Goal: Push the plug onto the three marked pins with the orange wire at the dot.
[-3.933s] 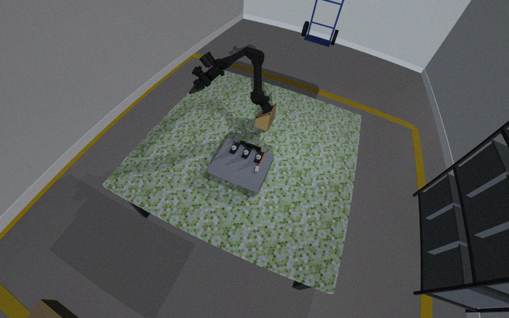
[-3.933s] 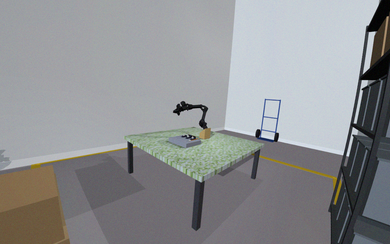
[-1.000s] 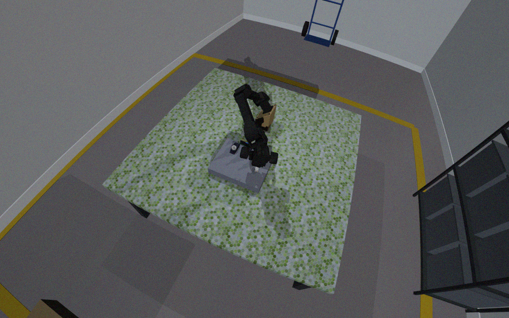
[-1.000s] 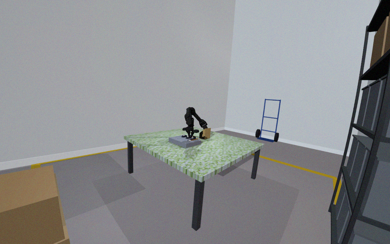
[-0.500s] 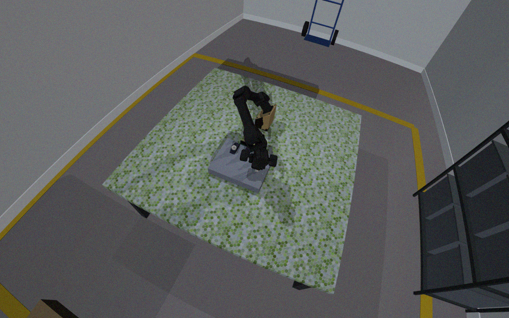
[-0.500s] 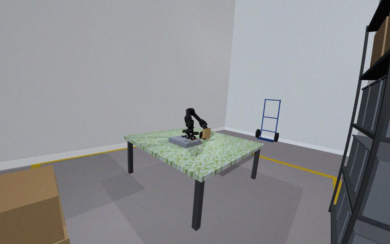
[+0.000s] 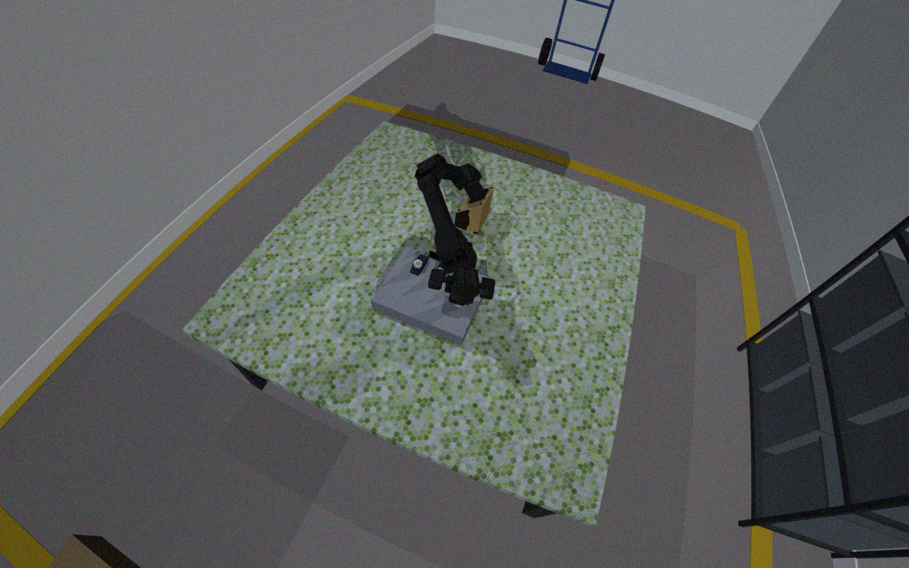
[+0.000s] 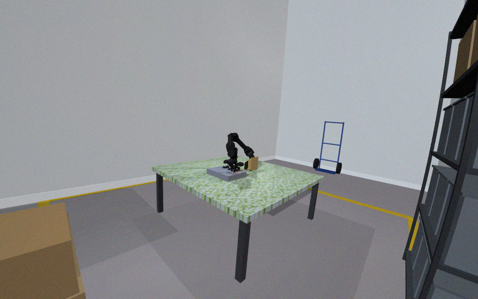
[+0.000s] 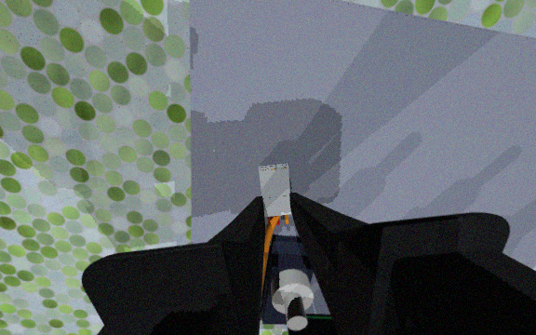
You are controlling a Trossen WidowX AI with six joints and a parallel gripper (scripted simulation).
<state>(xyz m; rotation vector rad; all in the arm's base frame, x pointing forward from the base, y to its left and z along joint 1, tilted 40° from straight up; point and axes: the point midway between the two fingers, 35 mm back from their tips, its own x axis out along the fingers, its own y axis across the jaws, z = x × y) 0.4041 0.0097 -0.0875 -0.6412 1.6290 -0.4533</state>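
Now: the blue band 13 cm behind my gripper tip, 11 cm to the right of it and 2 cm above it. From my gripper tip the other things lie so: grey holder 3 cm ahead, 9 cm to the right, 3 cm below.
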